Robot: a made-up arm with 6 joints. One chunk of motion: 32 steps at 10 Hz.
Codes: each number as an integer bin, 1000 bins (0 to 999) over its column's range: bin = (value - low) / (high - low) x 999, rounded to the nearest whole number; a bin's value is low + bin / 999 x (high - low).
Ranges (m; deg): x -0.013..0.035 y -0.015..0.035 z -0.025..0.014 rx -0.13..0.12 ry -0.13..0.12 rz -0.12..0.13
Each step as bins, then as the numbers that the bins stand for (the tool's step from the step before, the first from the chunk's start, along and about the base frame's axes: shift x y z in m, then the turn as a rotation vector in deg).
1 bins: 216 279 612 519 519 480
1 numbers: -0.00262 -0.00104 -0.00111 0.000 0.000 0.000
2 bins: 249 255 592 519 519 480
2 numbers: -0.00104 -0.00224 -0.00189 0.000 0.000 0.000
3 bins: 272 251 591 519 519 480
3 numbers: 0.00007 -0.00244 -0.00193 0.000 0.000 0.000
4 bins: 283 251 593 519 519 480
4 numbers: 0.00060 -0.00244 -0.00185 0.000 0.000 0.000
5 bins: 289 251 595 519 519 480
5 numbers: 0.00089 -0.00244 -0.00177 0.000 0.000 0.000
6 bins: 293 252 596 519 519 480
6 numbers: 0.00108 -0.00239 -0.00173 0.000 0.000 0.000
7 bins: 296 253 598 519 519 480
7 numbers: 0.00122 -0.00234 -0.00165 0.000 0.000 0.000
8 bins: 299 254 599 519 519 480
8 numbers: 0.00137 -0.00229 -0.00162 0.000 0.000 0.000
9 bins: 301 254 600 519 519 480
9 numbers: 0.00146 -0.00229 -0.00158 0.000 0.000 0.000
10 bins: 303 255 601 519 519 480
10 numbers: 0.00156 -0.00224 -0.00154 0.000 0.000 0.000
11 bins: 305 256 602 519 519 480
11 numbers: 0.00165 -0.00219 -0.00150 0.000 0.000 0.000
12 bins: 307 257 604 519 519 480
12 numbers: 0.00175 -0.00214 -0.00142 0.000 0.000 0.000
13 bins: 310 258 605 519 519 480
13 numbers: 0.00189 -0.00209 -0.00138 0.000 0.000 0.000
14 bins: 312 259 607 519 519 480
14 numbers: 0.00199 -0.00204 -0.00130 0.000 0.000 0.000
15 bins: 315 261 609 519 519 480
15 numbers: 0.00214 -0.00194 -0.00123 0.000 0.000 0.000
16 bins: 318 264 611 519 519 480
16 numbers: 0.00228 -0.00179 -0.00115 0.000 0.000 0.000
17 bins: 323 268 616 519 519 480
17 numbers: 0.00252 -0.00159 -0.00095 0.000 0.000 0.000
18 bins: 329 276 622 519 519 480
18 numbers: 0.00281 -0.00119 -0.00072 0.000 0.000 0.000
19 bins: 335 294 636 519 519 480
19 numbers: 0.00310 -0.00029 -0.00017 0.000 0.000 0.000
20 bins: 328 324 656 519 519 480
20 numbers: 0.00276 0.00122 0.00061 0.000 0.000 0.000
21 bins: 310 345 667 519 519 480
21 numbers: 0.00189 0.00227 0.00104 0.000 0.000 0.000
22 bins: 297 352 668 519 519 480
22 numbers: 0.00127 0.00262 0.00108 0.000 0.000 0.000
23 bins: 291 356 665 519 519 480
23 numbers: 0.00098 0.00282 0.00096 0.000 0.000 0.000
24 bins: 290 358 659 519 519 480
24 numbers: 0.00093 0.00292 0.00073 0.000 0.000 0.000
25 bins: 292 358 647 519 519 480
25 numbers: 0.00103 0.00292 0.00026 0.000 0.000 0.000
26 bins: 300 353 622 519 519 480
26 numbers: 0.00141 0.00267 -0.00072 0.000 0.000 0.000
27 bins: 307 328 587 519 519 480
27 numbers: 0.00175 0.00142 -0.00208 0.000 0.000 0.000
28 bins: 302 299 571 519 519 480
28 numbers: 0.00151 -0.00004 -0.00271 0.000 0.000 0.000
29 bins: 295 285 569 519 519 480
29 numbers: 0.00117 -0.00074 -0.00279 0.000 0.000 0.000
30 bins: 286 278 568 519 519 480
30 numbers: 0.00074 -0.00109 -0.00283 0.000 0.000 0.000
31 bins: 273 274 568 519 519 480
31 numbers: 0.00012 -0.00129 -0.00283 0.000 0.000 0.000
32 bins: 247 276 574 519 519 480
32 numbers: -0.00113 -0.00119 -0.00259 0.000 0.000 0.000
